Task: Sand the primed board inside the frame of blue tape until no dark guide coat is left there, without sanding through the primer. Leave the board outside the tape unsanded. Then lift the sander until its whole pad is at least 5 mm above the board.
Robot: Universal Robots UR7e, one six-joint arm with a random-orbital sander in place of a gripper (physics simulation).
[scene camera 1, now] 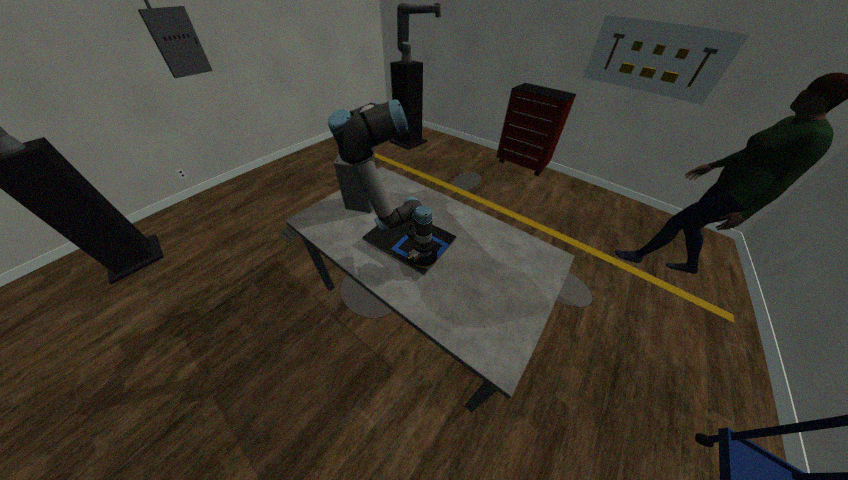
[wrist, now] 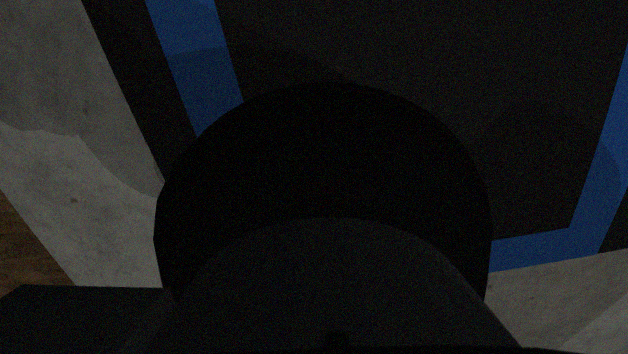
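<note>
The primed board lies on the table and looks dark both inside and outside the tape. The blue tape frame shows partly; the sander hides some of it. My sander, fitted in place of a gripper, is over the board's near end. In the wrist view its round dark pad covers the lower left corner of the frame. Whether the pad touches the board cannot be told. The surface under the pad is hidden, and dim light makes remaining guide coat hard to judge.
The grey table extends around the board. A person in a green top stands at the right, beyond the yellow floor line. A red tool cabinet stands at the back. A blue cart shows at the lower right.
</note>
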